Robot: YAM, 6 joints.
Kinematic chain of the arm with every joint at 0, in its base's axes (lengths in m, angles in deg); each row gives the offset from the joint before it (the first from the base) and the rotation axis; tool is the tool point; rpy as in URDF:
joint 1: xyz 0 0 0.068 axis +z
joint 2: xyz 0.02 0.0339 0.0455 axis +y
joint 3: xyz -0.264 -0.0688 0 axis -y
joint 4: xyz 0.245 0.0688 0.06 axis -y
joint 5: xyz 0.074 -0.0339 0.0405 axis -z
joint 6: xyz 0.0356 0 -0.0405 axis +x
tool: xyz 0 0 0 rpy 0 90 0
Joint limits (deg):
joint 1: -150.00..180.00
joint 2: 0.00..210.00
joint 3: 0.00..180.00
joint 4: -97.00..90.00
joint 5: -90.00..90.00
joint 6: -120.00..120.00
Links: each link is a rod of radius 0.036 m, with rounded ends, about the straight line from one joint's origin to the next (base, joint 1, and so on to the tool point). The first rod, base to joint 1, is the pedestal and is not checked.
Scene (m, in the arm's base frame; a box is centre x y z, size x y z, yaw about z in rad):
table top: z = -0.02
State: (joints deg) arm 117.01 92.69 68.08 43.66 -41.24 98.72
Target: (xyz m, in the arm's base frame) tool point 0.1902 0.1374 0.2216
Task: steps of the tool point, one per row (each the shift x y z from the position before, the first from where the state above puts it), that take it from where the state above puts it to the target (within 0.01 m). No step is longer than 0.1 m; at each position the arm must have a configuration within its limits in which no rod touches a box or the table.
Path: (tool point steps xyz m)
1: 0.0915 0.0168 -0.0198
2: 0.0874 -0.0082 -0.0214
3: 0.0768 -0.0299 -0.0229
4: 0.0613 -0.0465 -0.0244
5: 0.0423 -0.0572 -0.0257
6: 0.0223 -0.0614 -0.0268

